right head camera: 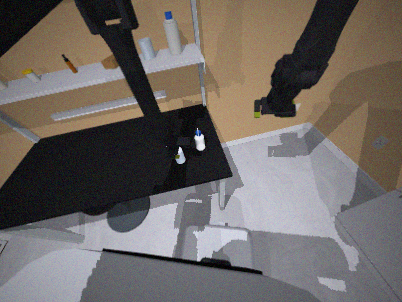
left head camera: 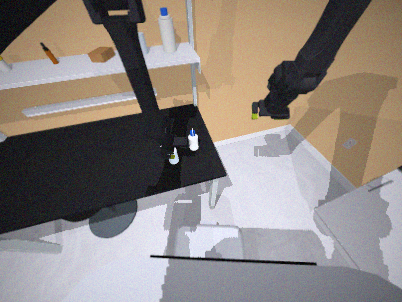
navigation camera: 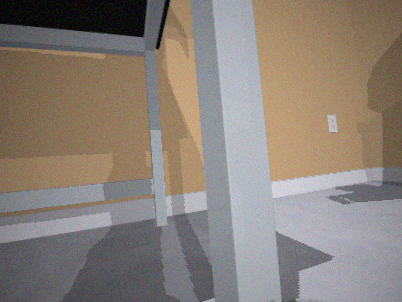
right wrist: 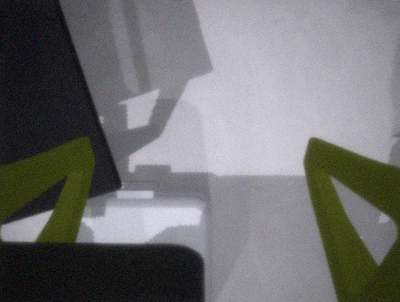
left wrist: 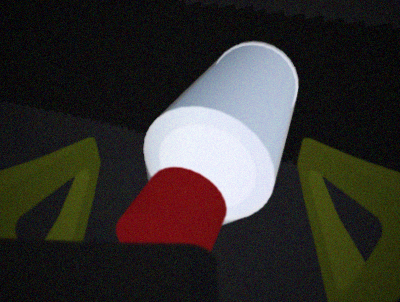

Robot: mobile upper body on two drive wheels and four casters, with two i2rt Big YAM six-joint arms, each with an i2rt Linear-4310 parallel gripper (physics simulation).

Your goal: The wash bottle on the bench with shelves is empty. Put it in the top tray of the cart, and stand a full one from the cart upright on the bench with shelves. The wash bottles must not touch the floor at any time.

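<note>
A pale bottle with a red cap in the left wrist view stands on the black top of the bench with shelves. My left gripper is open, its fingertips apart on either side of the bottle, with gaps at both sides. The bottle's nozzle is hidden by the dark gripper body. A white bottle with a blue top stands beside it. My right gripper is open and empty, high beyond the bench's right end. I cannot make out the cart or its trays.
The upper shelf holds a tall blue-capped bottle, a brown block and other small items. A dark round seat is at the bench's front. A grey box-like unit stands at the right. A bench leg rises close ahead.
</note>
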